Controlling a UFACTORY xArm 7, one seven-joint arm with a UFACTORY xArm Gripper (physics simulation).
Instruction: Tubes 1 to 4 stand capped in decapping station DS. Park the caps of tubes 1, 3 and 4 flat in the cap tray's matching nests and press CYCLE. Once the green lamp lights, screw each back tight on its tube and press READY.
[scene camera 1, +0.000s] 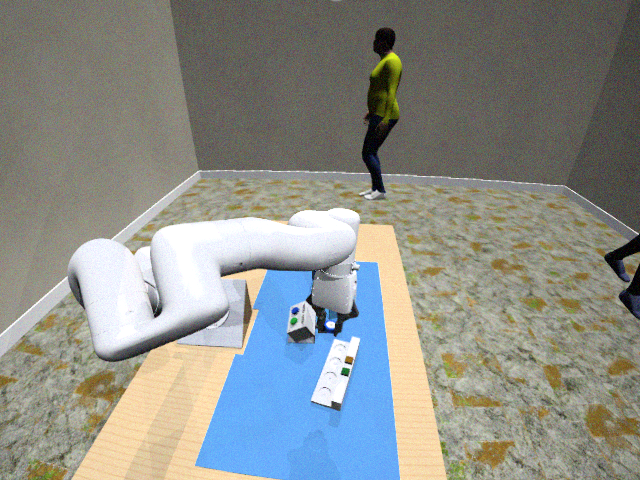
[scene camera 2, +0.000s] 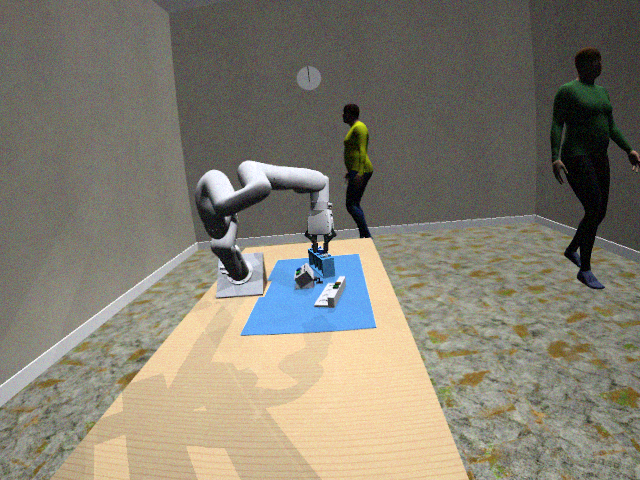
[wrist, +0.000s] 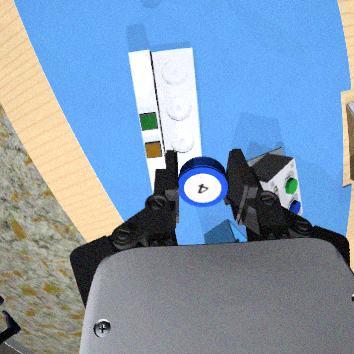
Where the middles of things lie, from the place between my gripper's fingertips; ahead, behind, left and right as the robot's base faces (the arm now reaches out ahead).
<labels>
I see my gripper 8 cm past the button box (scene camera 1: 303, 331), 16 cm to the right of it and 15 cm above it.
</labels>
